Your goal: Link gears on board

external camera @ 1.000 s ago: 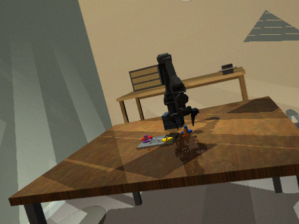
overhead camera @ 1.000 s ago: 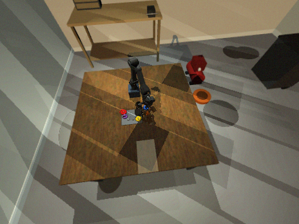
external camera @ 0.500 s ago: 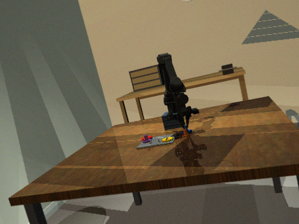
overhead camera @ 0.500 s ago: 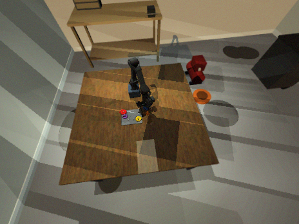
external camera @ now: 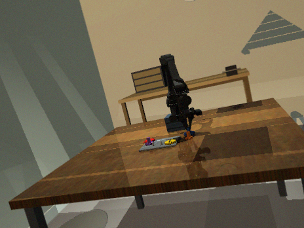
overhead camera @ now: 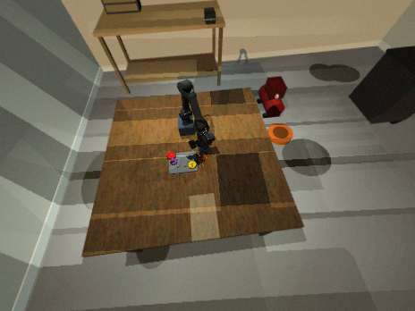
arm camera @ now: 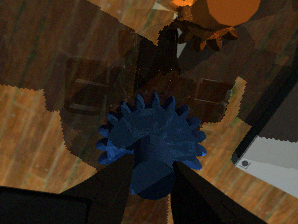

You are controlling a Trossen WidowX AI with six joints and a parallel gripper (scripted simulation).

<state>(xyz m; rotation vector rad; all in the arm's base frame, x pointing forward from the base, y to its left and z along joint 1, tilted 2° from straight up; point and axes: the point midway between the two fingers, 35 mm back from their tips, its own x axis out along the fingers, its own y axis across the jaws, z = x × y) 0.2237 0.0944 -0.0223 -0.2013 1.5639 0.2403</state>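
The purple gear lies 230 mm to the right of my gripper tip, 80 mm ahead of it and 10 mm below it. The rest, counted from my gripper tip: yellow gear (130 mm ahead, 90 mm to the right, 20 mm below); then blue gear (10 mm below); then orange gear (80 mm ahead, 20 mm below, 10 mm to the left).
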